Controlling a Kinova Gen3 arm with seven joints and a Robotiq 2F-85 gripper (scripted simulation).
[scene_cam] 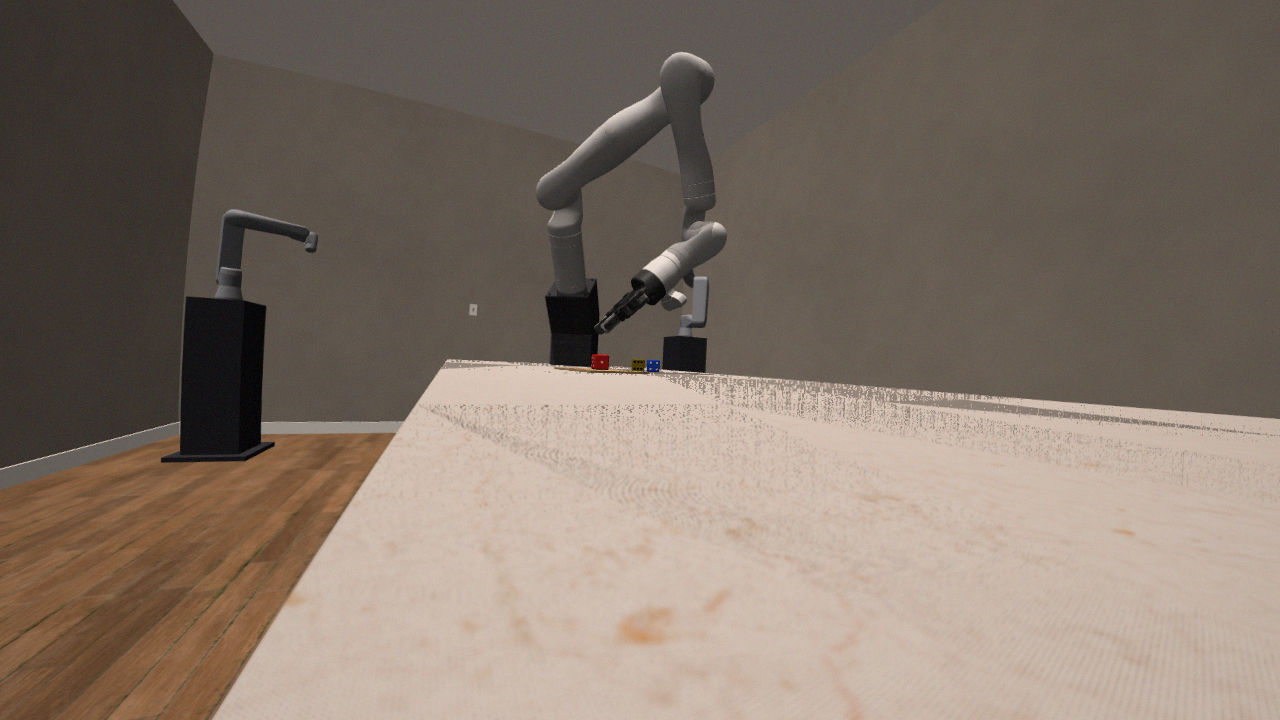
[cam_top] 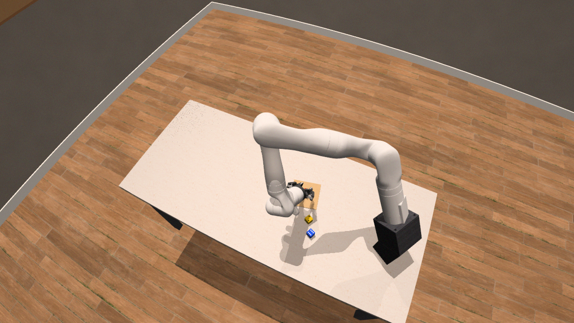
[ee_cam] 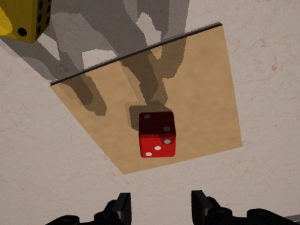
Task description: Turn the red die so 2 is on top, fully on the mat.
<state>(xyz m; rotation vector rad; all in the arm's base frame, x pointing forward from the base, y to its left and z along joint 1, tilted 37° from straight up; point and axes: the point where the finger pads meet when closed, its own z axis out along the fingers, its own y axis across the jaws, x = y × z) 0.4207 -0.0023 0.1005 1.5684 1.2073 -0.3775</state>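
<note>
My hand is 8 cm above the red die and 1 cm to the left of it. The rest, counted from my hand: blue die 17 cm to the left, 11 cm behind, 8 cm below; then yellow die 11 cm to the left, 8 cm below, 7 cm behind; then tan mat 9 cm below, 1 cm to the right.
</note>
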